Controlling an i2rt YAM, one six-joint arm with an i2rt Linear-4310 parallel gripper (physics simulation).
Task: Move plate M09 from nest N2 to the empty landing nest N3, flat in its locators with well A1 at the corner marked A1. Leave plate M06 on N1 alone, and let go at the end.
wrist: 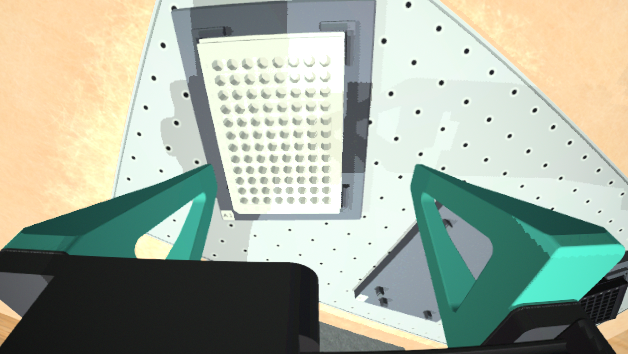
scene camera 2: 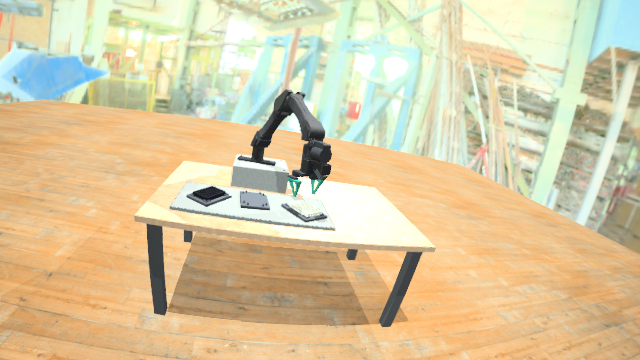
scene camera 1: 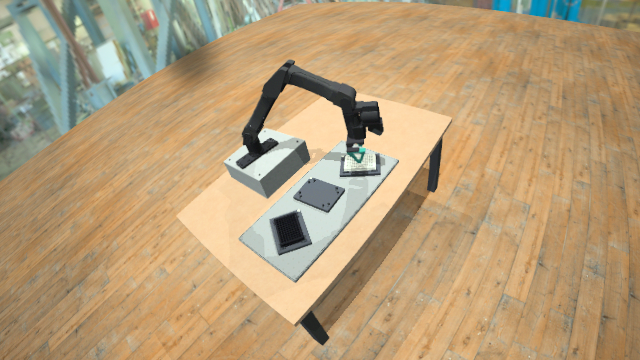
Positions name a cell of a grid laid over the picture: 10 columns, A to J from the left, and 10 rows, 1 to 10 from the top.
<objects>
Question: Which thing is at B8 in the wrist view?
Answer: My gripper.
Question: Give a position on a dark nest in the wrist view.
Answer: At G8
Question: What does my gripper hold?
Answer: Nothing.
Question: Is my gripper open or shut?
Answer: Open.
</objects>
